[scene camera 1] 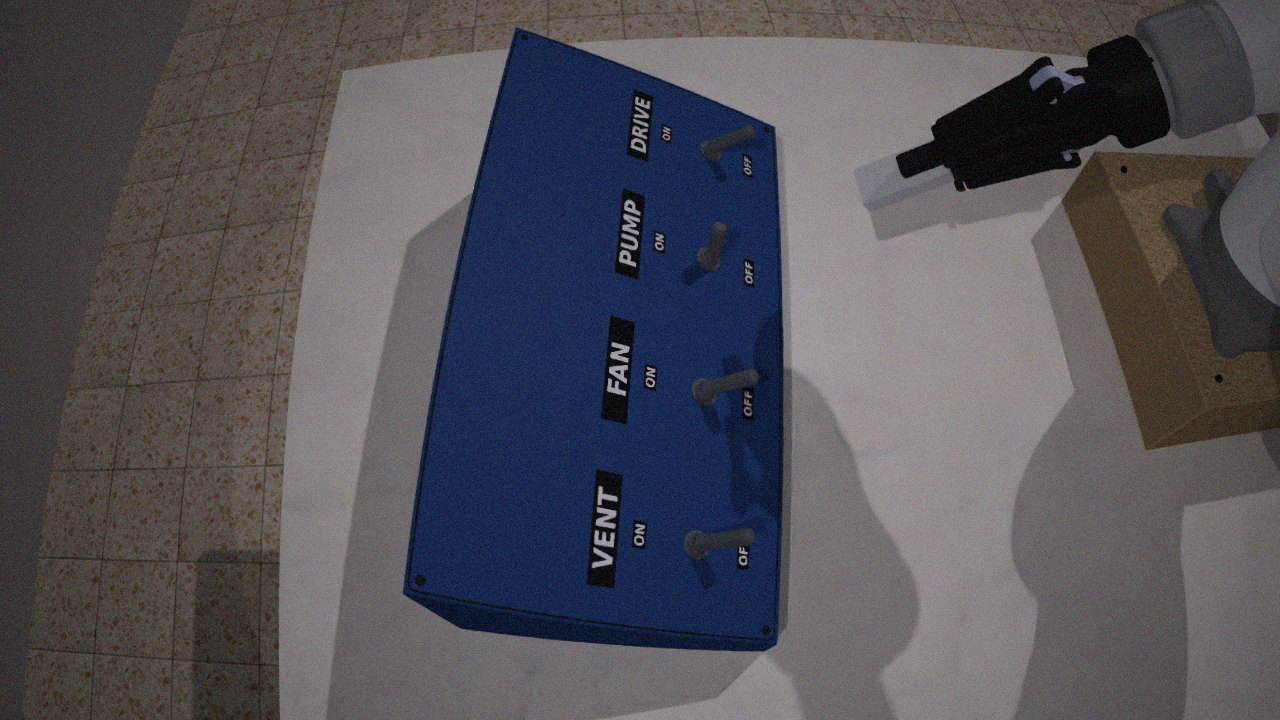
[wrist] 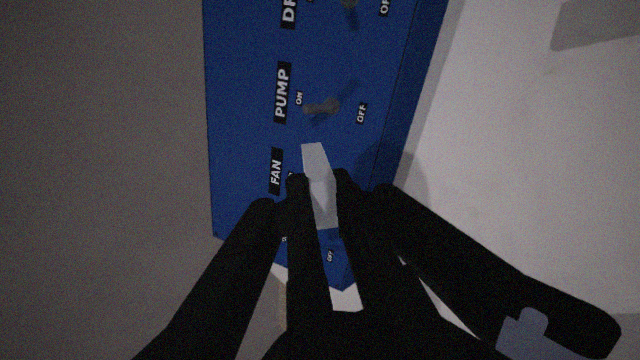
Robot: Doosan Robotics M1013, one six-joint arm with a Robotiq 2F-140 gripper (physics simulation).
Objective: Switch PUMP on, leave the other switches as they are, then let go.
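Places are measured from the arm's base along level axes (x back, y right, z up), in metres.
Where they show: gripper, fingertip midpoint: (scene camera 1: 861,191) (wrist: 312,161); arm's base, origin of the base link: (scene camera 1: 1249,281).
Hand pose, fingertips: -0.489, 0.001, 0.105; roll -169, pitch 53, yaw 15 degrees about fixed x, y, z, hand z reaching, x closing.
Each offset is from my fingertips to the top centre of the thing, as dx, dy, dz. Level surfaces: height alone.
The blue switch panel (scene camera 1: 528,313) (wrist: 240,100) carries four grey levers. The PUMP lever {-0.098, +0.016, -0.072} (scene camera 1: 716,241) (wrist: 319,107) leans toward its ON mark in the wrist view and stands at a different angle from the others. The DRIVE lever {-0.074, +0.135, -0.083} (scene camera 1: 729,141), FAN lever {-0.096, -0.104, -0.083} (scene camera 1: 729,385) and VENT lever {-0.106, -0.224, -0.083} (scene camera 1: 725,540) lean toward their OFF marks. My gripper (scene camera 1: 899,181) (wrist: 312,161) is shut, its pale fingertips together with nothing between them. It is off to the right of the panel in the scene view, apart from every lever. In the wrist view the fingers hide the FAN and VENT levers.
The panel sits on a pale table {dz -0.213} (scene camera 1: 930,322) (wrist: 500,165). A brown wooden box (scene camera 1: 1109,295) stands at the right in the scene view, beside the grey arm. Shadows lie across the table, and tiled floor (scene camera 1: 152,358) shows past its edge.
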